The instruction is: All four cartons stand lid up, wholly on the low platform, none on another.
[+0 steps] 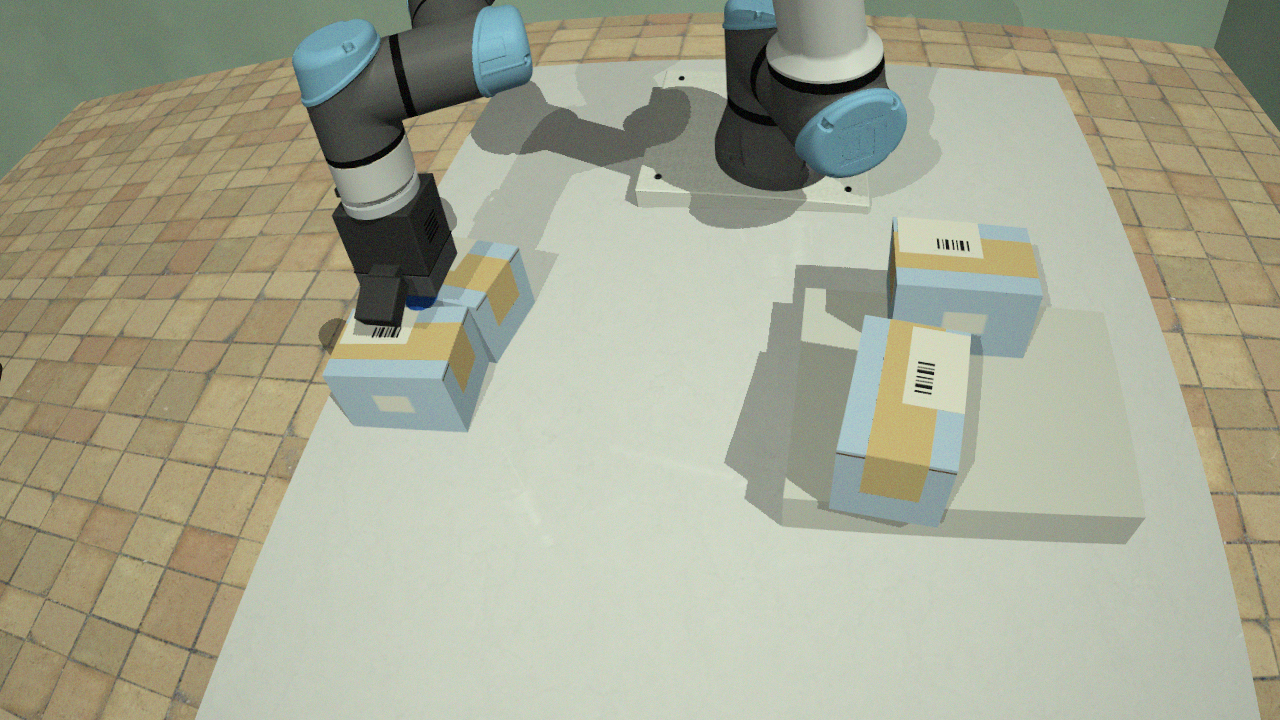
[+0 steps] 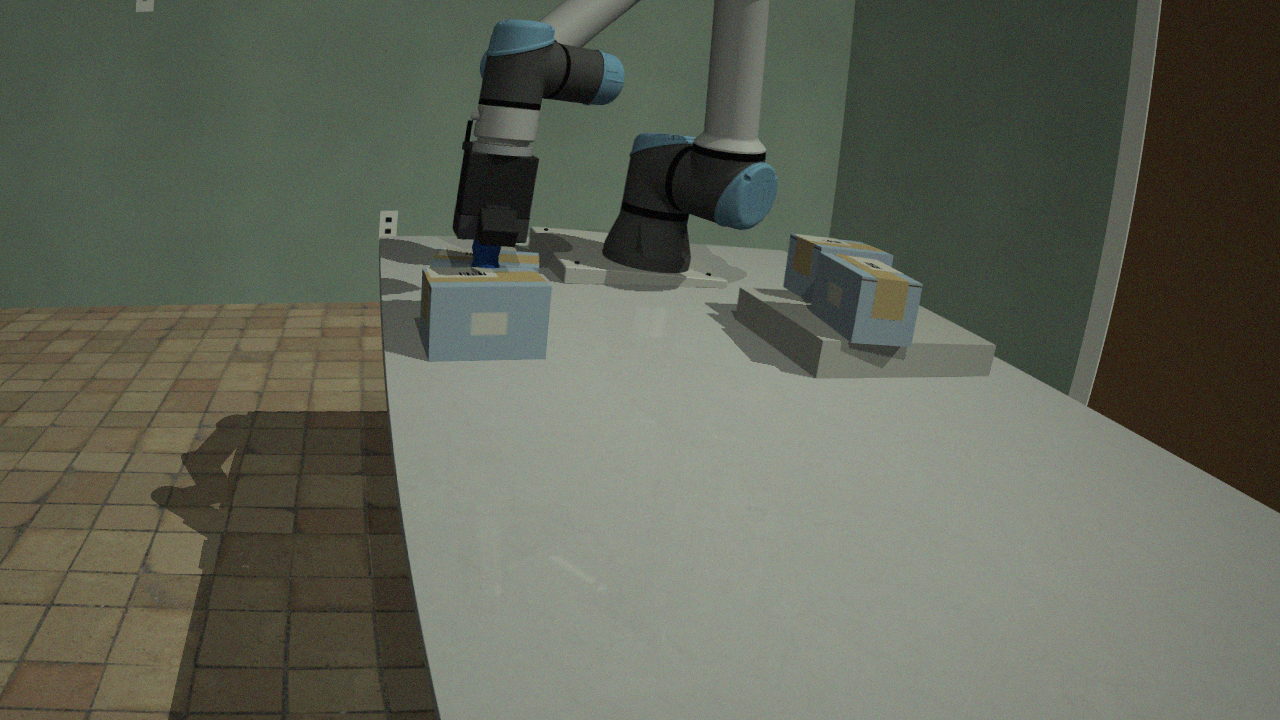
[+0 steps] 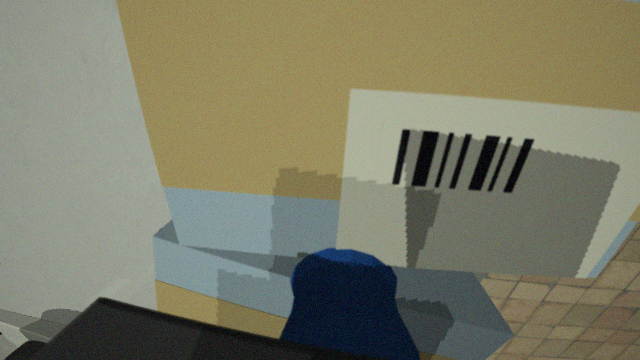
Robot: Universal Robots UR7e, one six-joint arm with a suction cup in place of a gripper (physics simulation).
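Seen in the pictures: hand, its tool point: (image 1: 422,306) (image 2: 482,274) (image 3: 349,263); arm's base, origin of its link: (image 1: 774,153) (image 2: 645,260).
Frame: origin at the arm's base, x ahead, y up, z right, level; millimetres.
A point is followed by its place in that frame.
Note:
Two light blue cartons with tan tape stand close together at the table's left edge. The front carton (image 1: 407,357) @[x 410, y 60, z 322 mm] (image 2: 487,313) @[x 435, y 30, z 347 mm] (image 3: 268,89) @[x 391, y 60, z 312 mm] shows its barcode label on top. My suction cup (image 1: 419,302) (image 2: 485,255) (image 3: 344,286) presses down on the top of the rear carton (image 1: 496,286) @[x 304, y 51, z 263 mm] (image 2: 523,259) @[x 298, y 60, z 281 mm] (image 3: 201,268) @[x 331, y 60, z 286 mm], right beside the front one. A third carton (image 1: 903,420) @[x 489, y 108, z -120 mm] (image 2: 863,300) @[x 518, y 78, z -77 mm] stands label up on the low grey platform (image 1: 1047,429) @[x 431, y 24, z -270 mm] (image 2: 939,353) @[x 516, y 10, z -234 mm]. The fourth carton (image 1: 966,277) @[x 332, y 108, z -187 mm] (image 2: 805,255) @[x 305, y 86, z -123 mm] stands label up at the platform's rear edge; I cannot tell how much of it rests on the platform.
The robot base (image 1: 805,116) (image 2: 653,242) @[x 67, y 44, z 17 mm] stands on its mounting plate at the back of the white table (image 1: 582,537) @[x 534, y -24, z 137 mm] (image 2: 716,537) @[x 813, y -24, z 245 mm]. The left cartons sit at the table's left edge, with tiled floor (image 1: 133,357) beyond it.

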